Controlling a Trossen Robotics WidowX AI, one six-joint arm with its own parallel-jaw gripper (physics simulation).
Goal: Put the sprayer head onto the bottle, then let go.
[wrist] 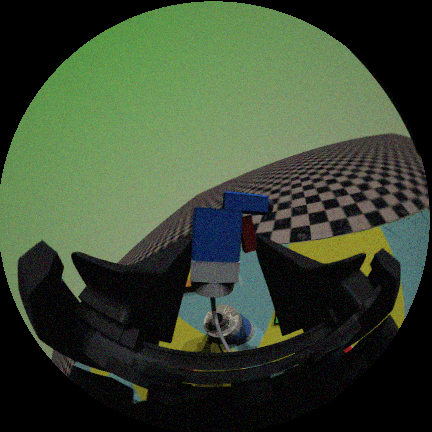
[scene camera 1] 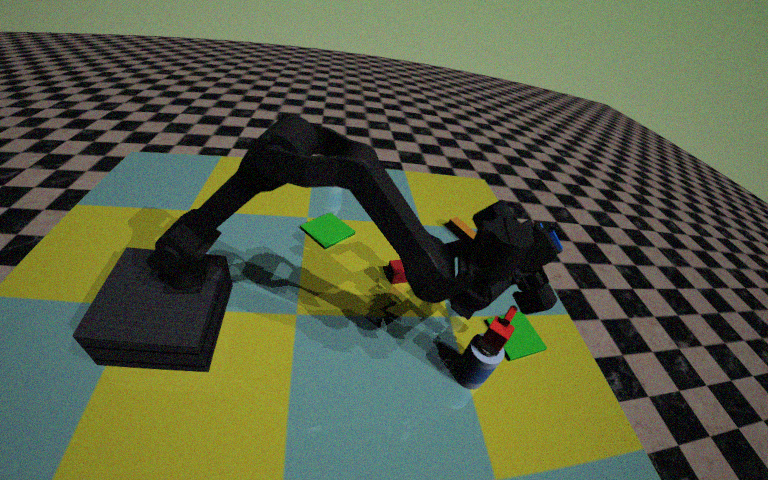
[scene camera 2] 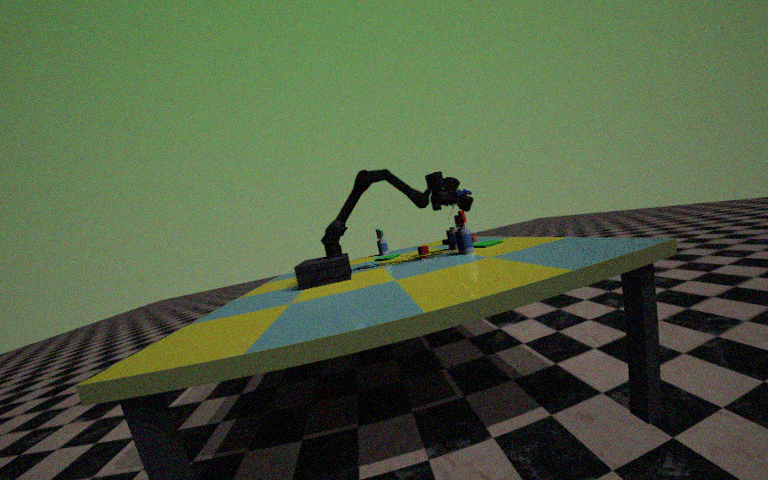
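Observation:
My gripper is shut on the blue sprayer head, which has a grey collar, a dark red trigger and a thin tube hanging from it. The open bottle, white-topped with a blue body, stands upright on the table, below the head and apart from its collar. In the wrist view the tube crosses in front of the bottle's mouth; whether its tip is inside cannot be told. In scene camera 1 the arm hides the bottle.
A bottle with a red sprayer head stands near the open bottle. A green-headed bottle stands farther off. Green plates, a red block and an orange block lie on the table.

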